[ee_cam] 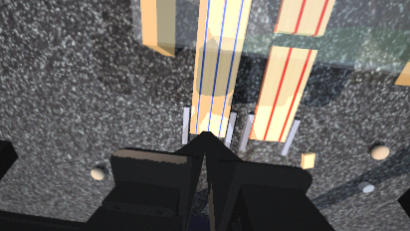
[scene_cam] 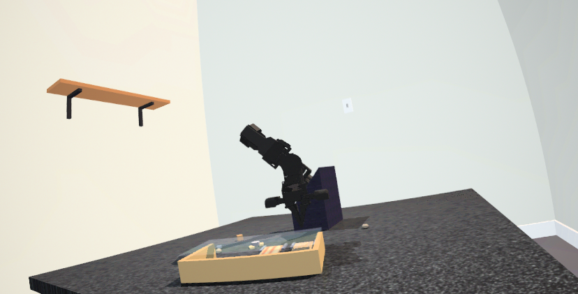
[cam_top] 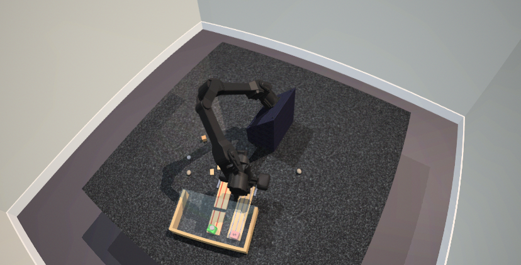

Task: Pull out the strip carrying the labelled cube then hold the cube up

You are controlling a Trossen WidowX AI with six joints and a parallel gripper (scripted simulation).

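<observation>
Now: gripper tip 90 mm short of the strip, 30 mm to the right of it and 60 mm above it.
</observation>
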